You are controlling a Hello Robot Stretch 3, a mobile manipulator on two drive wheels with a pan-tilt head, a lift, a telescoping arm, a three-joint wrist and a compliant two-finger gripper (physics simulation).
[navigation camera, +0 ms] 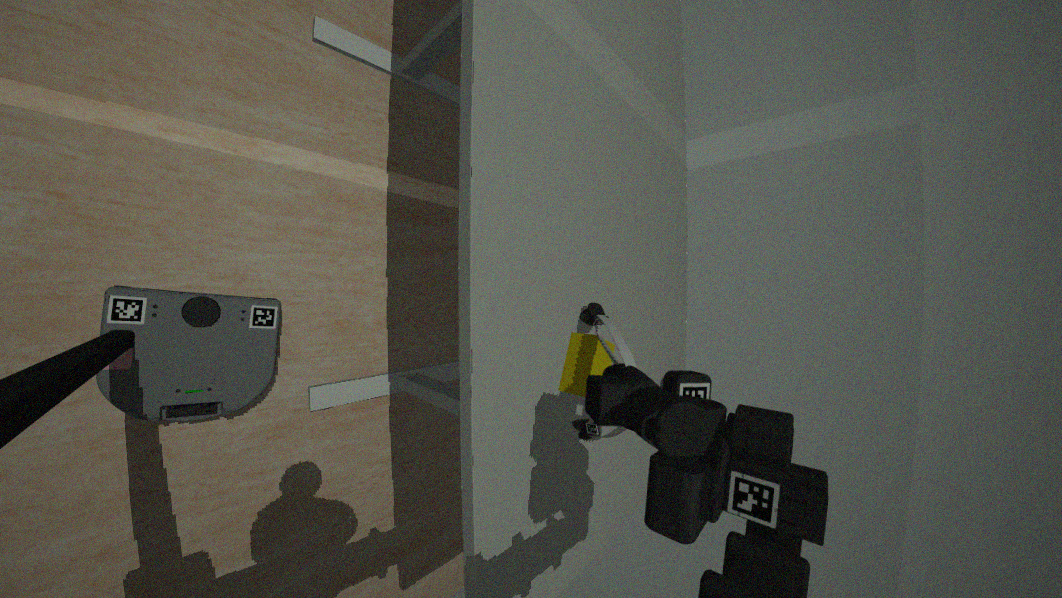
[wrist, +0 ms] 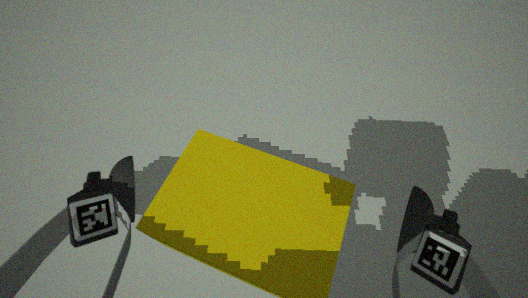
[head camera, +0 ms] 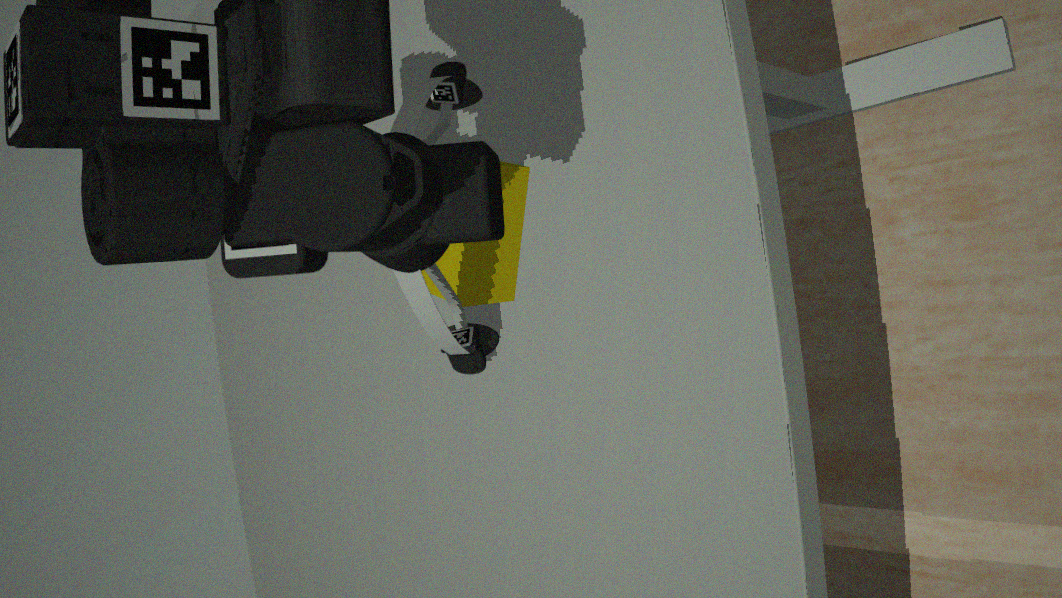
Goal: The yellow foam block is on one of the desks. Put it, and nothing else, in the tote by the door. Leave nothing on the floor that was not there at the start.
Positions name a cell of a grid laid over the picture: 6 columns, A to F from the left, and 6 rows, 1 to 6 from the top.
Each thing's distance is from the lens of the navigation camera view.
gripper (navigation camera: D4): 0.54 m
yellow foam block (navigation camera: D4): 0.48 m
